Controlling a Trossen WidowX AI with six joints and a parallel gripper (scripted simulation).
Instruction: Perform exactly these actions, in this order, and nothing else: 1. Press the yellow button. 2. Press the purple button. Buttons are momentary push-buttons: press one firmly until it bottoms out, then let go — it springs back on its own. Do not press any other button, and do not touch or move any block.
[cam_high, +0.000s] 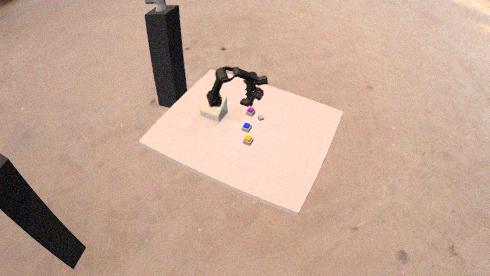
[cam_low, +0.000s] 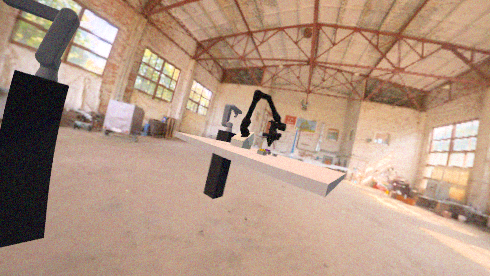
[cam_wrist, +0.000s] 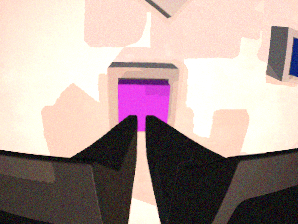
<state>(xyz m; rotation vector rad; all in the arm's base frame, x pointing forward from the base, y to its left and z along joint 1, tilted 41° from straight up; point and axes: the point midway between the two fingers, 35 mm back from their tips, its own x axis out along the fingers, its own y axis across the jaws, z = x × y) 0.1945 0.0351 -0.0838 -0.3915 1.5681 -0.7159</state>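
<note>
My gripper tip is 30 mm above the purple button. Also, from my gripper tip: pale block: 80 mm ahead, 30 mm to the right, 50 mm below; blue button: 20 mm ahead, 150 mm to the right, 30 mm below; yellow button: 60 mm ahead, 250 mm to the right, 30 mm below.
</note>
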